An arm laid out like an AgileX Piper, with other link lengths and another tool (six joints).
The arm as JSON. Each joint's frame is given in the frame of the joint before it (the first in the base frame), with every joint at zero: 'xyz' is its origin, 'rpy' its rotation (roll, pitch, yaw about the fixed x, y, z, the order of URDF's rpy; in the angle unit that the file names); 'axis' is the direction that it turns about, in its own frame. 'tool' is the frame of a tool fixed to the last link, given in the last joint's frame.
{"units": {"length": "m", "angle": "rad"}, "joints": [
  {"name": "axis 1", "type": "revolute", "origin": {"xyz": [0.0, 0.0, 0.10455], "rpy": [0.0, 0.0, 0.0]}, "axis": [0.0, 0.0, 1.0]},
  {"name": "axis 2", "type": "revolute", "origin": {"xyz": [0.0, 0.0, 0.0], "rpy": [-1.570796, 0.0, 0.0]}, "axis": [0.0, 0.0, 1.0]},
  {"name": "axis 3", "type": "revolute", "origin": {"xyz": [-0.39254, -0.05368, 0.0], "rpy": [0.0, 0.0, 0.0]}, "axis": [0.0, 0.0, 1.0]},
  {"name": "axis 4", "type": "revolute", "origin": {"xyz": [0.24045, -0.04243, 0.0], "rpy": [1.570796, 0.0, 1.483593]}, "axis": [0.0, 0.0, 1.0]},
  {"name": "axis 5", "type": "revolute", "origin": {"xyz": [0.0, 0.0, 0.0], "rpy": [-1.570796, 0.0, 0.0]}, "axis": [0.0, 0.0, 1.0]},
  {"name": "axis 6", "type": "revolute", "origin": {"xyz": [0.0, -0.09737, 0.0], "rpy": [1.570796, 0.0, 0.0]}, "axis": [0.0, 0.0, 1.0]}
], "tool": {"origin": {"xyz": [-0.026, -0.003, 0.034], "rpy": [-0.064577, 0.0, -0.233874]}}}
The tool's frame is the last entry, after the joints.
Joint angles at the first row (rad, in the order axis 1, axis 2, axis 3, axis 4, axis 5, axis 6):
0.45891 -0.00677 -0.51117 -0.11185 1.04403 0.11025
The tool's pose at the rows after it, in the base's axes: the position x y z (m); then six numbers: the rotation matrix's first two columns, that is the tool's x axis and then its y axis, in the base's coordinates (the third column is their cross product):
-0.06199 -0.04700 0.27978 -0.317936 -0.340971 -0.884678 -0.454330 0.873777 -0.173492
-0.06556 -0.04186 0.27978 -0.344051 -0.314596 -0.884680 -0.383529 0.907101 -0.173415
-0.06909 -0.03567 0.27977 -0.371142 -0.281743 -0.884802 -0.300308 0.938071 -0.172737
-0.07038 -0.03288 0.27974 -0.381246 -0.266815 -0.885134 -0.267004 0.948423 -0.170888
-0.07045 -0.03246 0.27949 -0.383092 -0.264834 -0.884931 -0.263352 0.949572 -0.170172
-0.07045 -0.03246 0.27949 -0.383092 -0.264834 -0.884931 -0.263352 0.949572 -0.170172
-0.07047 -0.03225 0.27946 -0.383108 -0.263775 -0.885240 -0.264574 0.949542 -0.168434
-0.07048 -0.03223 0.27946 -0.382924 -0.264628 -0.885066 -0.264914 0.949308 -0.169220
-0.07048 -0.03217 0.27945 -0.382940 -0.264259 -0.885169 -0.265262 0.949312 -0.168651
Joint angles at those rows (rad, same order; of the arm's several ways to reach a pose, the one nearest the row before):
0.42994 -0.00677 -0.51116 -0.11018 1.04402 0.11025
0.35009 -0.00678 -0.51119 -0.10976 1.04406 0.10995
0.25944 -0.00676 -0.51118 -0.10893 1.04404 0.10996
0.22273 -0.00676 -0.51118 -0.10662 1.04402 0.10994
0.21824 -0.00677 -0.51044 -0.10577 1.04404 0.10993
0.21824 -0.00677 -0.51044 -0.10577 1.04404 0.10993
0.21826 -0.00675 -0.51042 -0.10365 1.04401 0.10995
0.21827 -0.00678 -0.51044 -0.10365 1.04406 0.10906
0.21829 -0.00677 -0.51041 -0.10303 1.04402 0.10914

